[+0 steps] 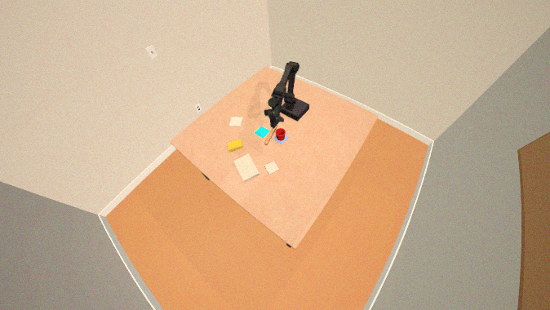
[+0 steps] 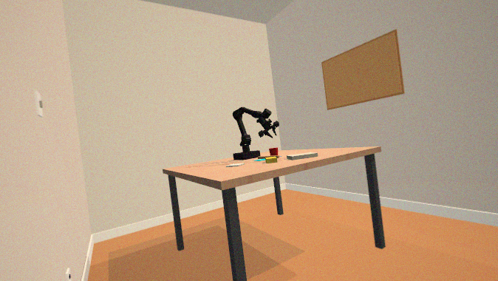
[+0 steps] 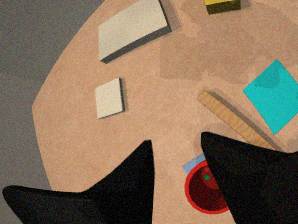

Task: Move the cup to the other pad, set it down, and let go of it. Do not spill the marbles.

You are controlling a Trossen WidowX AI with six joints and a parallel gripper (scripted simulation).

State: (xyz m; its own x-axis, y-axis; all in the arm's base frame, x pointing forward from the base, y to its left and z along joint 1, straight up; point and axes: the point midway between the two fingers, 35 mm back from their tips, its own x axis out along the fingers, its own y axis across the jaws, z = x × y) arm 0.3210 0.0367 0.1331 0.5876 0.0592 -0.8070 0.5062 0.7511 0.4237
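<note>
Now: gripper tip 6 cm past the red cup, 3 cm to the right of it and 13 cm above it. Round my gripper tip: small white tile (20 cm ahead, 10 cm to the left, 16 cm below); then cyan pad (4 cm behind, 13 cm to the right, 18 cm below); then wooden stick (5 cm behind, 5 cm to the right, 17 cm below).
</note>
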